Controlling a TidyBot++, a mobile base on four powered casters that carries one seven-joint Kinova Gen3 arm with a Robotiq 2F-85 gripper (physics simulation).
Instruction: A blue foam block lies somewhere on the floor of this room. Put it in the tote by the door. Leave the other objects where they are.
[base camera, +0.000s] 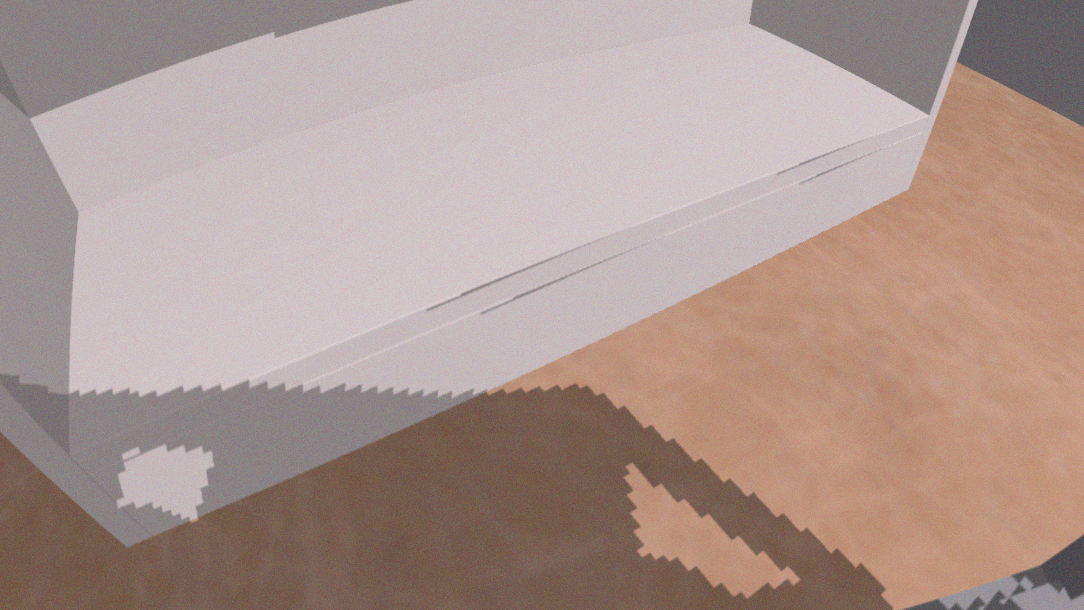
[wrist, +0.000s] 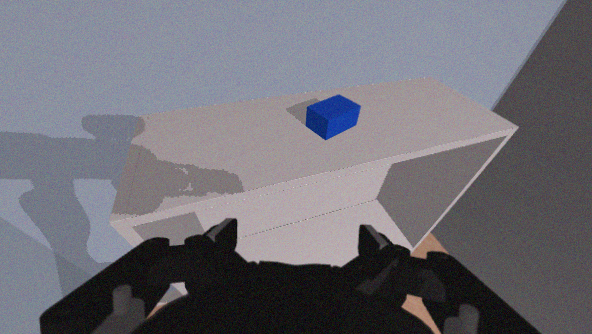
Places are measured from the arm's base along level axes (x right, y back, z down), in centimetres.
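Where they show: gripper, fingertip midpoint: (wrist: 297, 234).
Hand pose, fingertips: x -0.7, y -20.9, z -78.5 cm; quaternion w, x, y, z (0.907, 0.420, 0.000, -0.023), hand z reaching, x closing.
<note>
After its pixels a point has its place.
A blue block (wrist: 333, 117) @[x 3.8, y -49.2, z -70.9 cm] sits on the top board of a white open-fronted shelf unit (wrist: 225, 145) @[x -15.6, y -44.2, z -66.4 cm] (base camera: 758, 220) @[x 21.5, y -47.7, z 34.1 cm], right of the top's middle in the wrist view. My gripper (wrist: 297, 234) @[x -0.7, y -20.9, z -78.5 cm] is open, with nothing between its fingers. In the wrist view its fingertips show below the block and in front of the unit's open front, apart from the block. The tote and the door do not show in either view.
The unit's base stands close in front on the wooden floor (base camera: 871, 318) @[x 31.0, y -40.6, z 39.6 cm]. A blue-grey wall (wrist: 250, 45) @[x -14.8, y -65.3, z -77.6 cm] is behind the unit, and a dark grey wall (wrist: 540, 200) @[x 96.1, y -75.6, z -24.2 cm] is at the right. The arm's shadow falls on the unit and the wall.
</note>
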